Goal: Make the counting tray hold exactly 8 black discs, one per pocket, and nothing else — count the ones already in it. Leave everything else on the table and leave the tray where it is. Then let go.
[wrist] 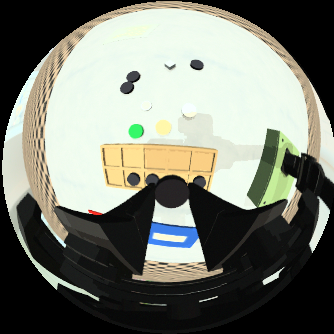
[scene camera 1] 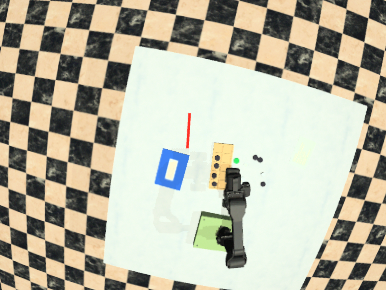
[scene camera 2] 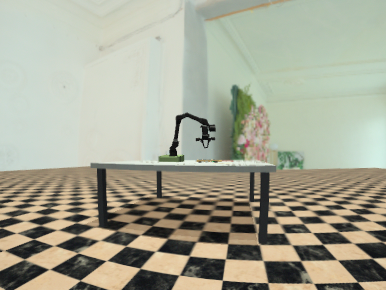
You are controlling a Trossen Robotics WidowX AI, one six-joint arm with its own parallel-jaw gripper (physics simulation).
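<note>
The wooden tray (scene camera 1: pixel 225 151) (wrist: pixel 156 158) has two rows of pockets. Black discs sit in several pockets of the row nearer the blue frame; that row's end pocket, leftmost in the wrist view, is empty. The other row shows bare pockets in the wrist view. My gripper (scene camera 2: pixel 206 146) (wrist: pixel 171 186) is shut on a black disc (wrist: pixel 172 193), held above the tray and hiding part of the near row. Two loose black discs touch, one (scene camera 1: pixel 255 157) (wrist: pixel 133 76) against another (scene camera 1: pixel 260 160) (wrist: pixel 127 87). A third loose black disc (scene camera 1: pixel 263 184) (wrist: pixel 197 64) lies apart.
A green disc (scene camera 1: pixel 236 160) (wrist: pixel 136 131), tan disc (wrist: pixel 163 127), white disc (wrist: pixel 189 110), small pale disc (wrist: pixel 146 105) and grey block (wrist: pixel 170 65) lie beside the tray. A blue frame (scene camera 1: pixel 181 171) (wrist: pixel 192 239), red bar (scene camera 1: pixel 188 130) and green arm base (scene camera 1: pixel 202 232) are around it.
</note>
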